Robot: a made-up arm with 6 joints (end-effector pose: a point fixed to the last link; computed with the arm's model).
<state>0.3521 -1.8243 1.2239 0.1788 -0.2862 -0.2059</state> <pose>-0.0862 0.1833 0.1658 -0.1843 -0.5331 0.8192 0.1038</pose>
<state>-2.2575 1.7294 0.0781 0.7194 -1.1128 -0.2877</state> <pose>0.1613 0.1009 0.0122 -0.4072 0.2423 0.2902 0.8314</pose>
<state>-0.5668 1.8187 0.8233 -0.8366 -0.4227 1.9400</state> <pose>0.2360 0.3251 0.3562 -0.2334 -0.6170 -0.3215 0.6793</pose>
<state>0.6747 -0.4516 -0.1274 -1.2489 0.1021 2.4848</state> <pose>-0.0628 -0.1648 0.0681 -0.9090 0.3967 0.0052 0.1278</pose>
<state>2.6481 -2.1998 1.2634 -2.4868 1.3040 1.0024</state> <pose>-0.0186 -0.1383 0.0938 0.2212 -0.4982 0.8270 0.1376</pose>
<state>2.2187 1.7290 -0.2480 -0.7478 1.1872 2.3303</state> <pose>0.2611 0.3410 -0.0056 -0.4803 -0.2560 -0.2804 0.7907</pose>
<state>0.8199 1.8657 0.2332 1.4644 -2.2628 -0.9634</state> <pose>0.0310 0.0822 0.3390 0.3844 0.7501 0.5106 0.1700</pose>
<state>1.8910 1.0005 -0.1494 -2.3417 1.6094 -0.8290</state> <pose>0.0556 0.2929 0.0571 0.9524 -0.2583 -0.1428 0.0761</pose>
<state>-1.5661 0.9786 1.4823 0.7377 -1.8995 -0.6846</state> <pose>0.0790 0.2520 -0.1149 -0.0648 -0.0428 0.6348 0.7688</pose>
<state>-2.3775 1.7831 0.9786 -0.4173 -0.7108 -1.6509</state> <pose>0.2545 0.1390 -0.0158 0.5035 -0.2085 -0.7425 0.3895</pose>
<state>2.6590 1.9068 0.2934 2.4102 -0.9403 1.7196</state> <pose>-0.1811 0.1032 0.1345 -0.0320 0.3783 -0.9182 0.1131</pose>
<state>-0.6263 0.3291 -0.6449 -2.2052 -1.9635 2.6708</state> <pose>-0.1101 0.2100 0.4128 0.1681 -0.5995 -0.0784 0.7786</pose>
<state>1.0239 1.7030 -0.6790 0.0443 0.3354 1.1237</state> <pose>-0.0135 0.1312 -0.0779 -0.6718 0.7045 0.1344 0.1854</pose>
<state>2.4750 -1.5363 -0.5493 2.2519 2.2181 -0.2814</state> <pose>0.0082 0.1023 0.0647 0.9091 -0.2994 0.2156 0.1935</pose>
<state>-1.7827 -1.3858 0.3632 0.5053 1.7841 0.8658</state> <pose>0.1303 0.2248 0.0842 0.0364 0.9003 0.4247 0.0880</pose>
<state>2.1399 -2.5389 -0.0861 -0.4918 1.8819 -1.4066</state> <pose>-0.0849 0.1387 0.2586 -0.9484 0.2612 0.1322 0.1216</pose>
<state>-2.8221 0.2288 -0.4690 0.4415 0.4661 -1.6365</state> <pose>0.0177 0.0748 0.1826 0.3195 0.7472 0.4301 0.3933</pose>
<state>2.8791 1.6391 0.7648 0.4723 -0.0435 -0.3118</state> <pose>-0.0258 0.0985 0.0638 0.3152 -0.8490 -0.4059 0.1225</pose>
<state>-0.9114 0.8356 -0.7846 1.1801 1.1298 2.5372</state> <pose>0.1128 0.0312 0.0336 -0.6508 -0.3654 0.6639 0.0462</pose>
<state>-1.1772 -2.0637 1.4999 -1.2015 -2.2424 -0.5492</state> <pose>0.1705 -0.0833 0.2984 0.1038 -0.9113 -0.3966 0.0374</pose>
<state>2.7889 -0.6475 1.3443 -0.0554 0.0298 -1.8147</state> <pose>-0.0122 0.2131 0.0053 0.4801 0.0552 0.8145 0.3211</pose>
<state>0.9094 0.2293 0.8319 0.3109 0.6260 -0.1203</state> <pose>0.0413 0.2052 0.2207 -0.2345 -0.3043 -0.0452 0.9221</pose>
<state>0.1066 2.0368 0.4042 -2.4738 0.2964 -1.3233</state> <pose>0.1828 0.3640 0.1358 0.0163 -0.4452 0.7938 0.4140</pose>
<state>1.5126 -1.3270 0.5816 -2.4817 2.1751 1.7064</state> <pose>0.0570 -0.0725 -0.0372 0.9881 0.0815 0.0606 0.1152</pose>
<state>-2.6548 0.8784 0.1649 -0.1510 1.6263 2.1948</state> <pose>0.2568 0.0317 0.1383 -0.6376 -0.0825 -0.7573 0.1150</pose>
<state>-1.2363 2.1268 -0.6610 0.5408 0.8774 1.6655</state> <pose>-0.0107 0.0946 0.2785 0.3994 -0.3900 -0.7445 0.3662</pose>
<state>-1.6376 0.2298 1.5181 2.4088 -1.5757 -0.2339</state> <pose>-0.0536 0.3920 0.2138 0.6750 0.5270 0.0375 0.5151</pose>
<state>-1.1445 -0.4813 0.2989 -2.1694 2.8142 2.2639</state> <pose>-0.0233 0.0973 0.3931 0.0080 0.0968 0.8416 0.5312</pose>
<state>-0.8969 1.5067 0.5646 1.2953 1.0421 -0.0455</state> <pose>0.1694 0.1695 0.0502 0.1187 0.7672 -0.1657 0.6082</pose>
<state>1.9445 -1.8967 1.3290 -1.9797 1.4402 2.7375</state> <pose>0.0334 -0.1688 0.1312 0.7297 0.1362 0.6512 0.1578</pose>
